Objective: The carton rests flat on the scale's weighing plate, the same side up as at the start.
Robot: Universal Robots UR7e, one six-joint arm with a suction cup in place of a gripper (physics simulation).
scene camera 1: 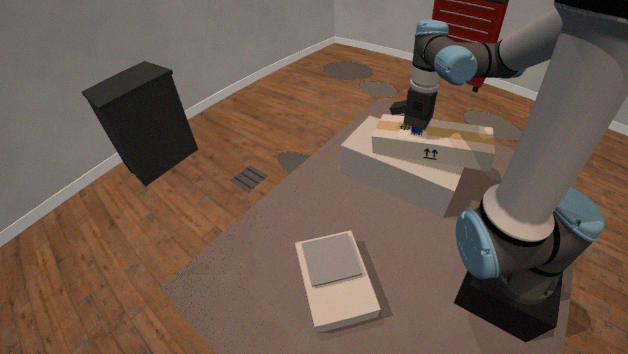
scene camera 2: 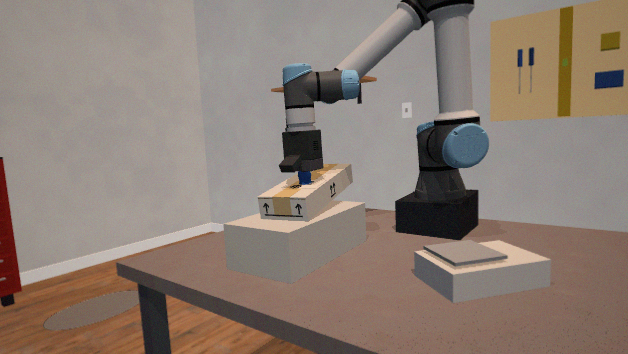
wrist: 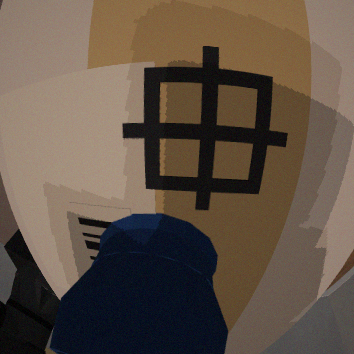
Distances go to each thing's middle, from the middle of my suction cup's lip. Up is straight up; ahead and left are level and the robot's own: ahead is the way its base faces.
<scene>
My suction cup is 50 mm past the carton (scene camera 1: 465, 145), 20 mm to the left of it and 30 mm above it. The rest, counted from my suction cup: scale (scene camera 2: 460, 271) (10 mm ahead, 430 mm to the left, 170 mm below); pale block (scene camera 1: 429, 185) (20 mm ahead, 10 mm to the right, 140 mm below).
</scene>
